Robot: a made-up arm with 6 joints. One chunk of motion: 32 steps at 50 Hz.
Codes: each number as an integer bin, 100 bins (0 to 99) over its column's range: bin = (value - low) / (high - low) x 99, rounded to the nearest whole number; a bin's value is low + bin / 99 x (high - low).
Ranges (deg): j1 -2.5..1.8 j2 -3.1..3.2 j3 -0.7..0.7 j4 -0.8..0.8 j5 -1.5..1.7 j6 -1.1..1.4
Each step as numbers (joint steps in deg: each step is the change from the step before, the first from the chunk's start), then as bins.
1 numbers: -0.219 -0.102 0.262 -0.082 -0.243 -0.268
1 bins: 53 47 68 44 39 33
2 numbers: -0.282 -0.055 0.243 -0.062 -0.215 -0.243
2 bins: 51 48 67 46 40 34
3 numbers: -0.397 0.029 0.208 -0.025 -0.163 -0.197
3 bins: 48 49 64 48 41 36
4 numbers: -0.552 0.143 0.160 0.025 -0.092 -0.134
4 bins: 45 51 61 51 44 38
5 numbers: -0.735 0.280 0.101 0.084 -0.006 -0.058
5 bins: 41 53 57 55 46 41
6 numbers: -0.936 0.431 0.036 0.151 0.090 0.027
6 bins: 36 55 52 59 49 45
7 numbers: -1.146 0.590 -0.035 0.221 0.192 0.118
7 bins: 31 58 47 63 52 48
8 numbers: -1.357 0.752 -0.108 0.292 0.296 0.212
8 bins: 26 61 42 68 56 52
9 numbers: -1.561 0.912 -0.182 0.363 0.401 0.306
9 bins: 22 63 37 72 59 56
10 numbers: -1.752 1.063 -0.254 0.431 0.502 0.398
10 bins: 17 65 32 76 62 59
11 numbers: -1.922 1.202 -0.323 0.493 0.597 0.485
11 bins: 13 68 27 80 65 63
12 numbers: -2.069 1.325 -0.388 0.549 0.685 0.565
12 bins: 10 70 22 83 68 66
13 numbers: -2.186 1.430 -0.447 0.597 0.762 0.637
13 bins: 7 71 18 86 70 69
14 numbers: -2.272 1.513 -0.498 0.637 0.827 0.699
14 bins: 5 72 14 89 72 71
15 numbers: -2.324 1.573 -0.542 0.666 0.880 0.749
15 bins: 4 73 11 91 74 73
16 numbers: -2.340 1.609 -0.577 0.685 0.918 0.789
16 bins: 4 74 9 92 75 75
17 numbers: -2.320 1.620 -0.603 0.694 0.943 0.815
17 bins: 4 74 7 92 76 76
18 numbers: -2.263 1.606 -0.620 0.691 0.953 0.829
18 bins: 5 74 6 92 76 76
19 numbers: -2.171 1.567 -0.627 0.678 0.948 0.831
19 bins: 8 73 5 91 76 76
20 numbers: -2.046 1.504 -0.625 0.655 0.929 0.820
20 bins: 10 72 5 90 75 76
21 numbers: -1.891 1.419 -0.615 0.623 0.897 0.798
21 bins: 14 71 6 88 74 75
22 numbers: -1.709 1.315 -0.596 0.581 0.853 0.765
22 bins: 18 69 7 85 73 74
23 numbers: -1.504 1.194 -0.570 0.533 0.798 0.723
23 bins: 23 67 9 82 71 72
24 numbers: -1.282 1.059 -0.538 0.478 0.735 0.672
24 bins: 28 65 11 79 69 70
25 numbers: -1.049 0.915 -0.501 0.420 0.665 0.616
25 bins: 33 63 14 75 67 68
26 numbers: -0.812 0.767 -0.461 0.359 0.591 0.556
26 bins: 39 61 17 72 65 66
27 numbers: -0.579 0.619 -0.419 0.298 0.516 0.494
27 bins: 44 58 20 68 62 63
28 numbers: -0.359 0.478 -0.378 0.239 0.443 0.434
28 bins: 49 56 23 64 60 61
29 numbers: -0.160 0.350 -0.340 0.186 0.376 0.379
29 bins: 54 54 25 61 58 59
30 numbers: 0.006 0.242 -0.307 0.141 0.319 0.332
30 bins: 58 53 28 58 56 57
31 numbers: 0.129 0.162 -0.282 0.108 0.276 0.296
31 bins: 61 51 30 56 55 55
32 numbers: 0.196 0.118 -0.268 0.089 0.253 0.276
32 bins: 62 51 31 55 54 54
